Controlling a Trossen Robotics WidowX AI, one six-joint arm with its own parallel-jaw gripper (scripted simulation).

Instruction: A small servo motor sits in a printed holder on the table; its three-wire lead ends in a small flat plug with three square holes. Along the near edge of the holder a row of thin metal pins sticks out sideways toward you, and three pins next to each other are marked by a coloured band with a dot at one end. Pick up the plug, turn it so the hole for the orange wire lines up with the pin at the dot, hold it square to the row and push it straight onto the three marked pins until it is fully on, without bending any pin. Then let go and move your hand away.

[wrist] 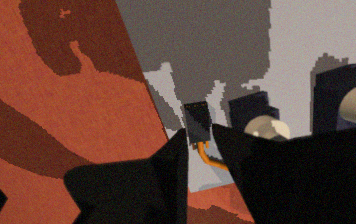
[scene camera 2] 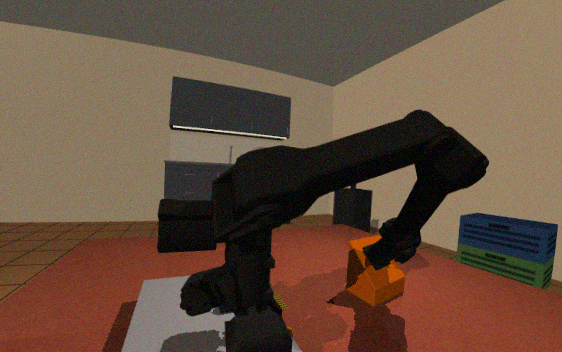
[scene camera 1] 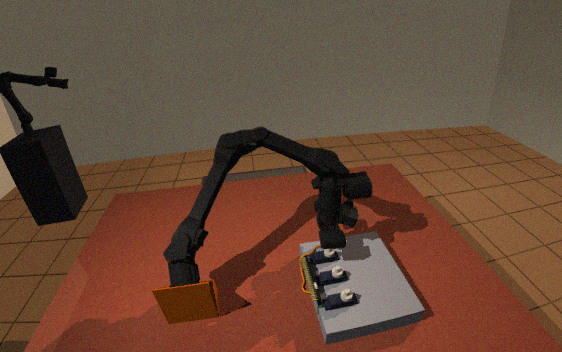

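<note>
There's a grey holder in the pictures, and the gripper is in them as well; the wrist view also shows the gripper.
</note>
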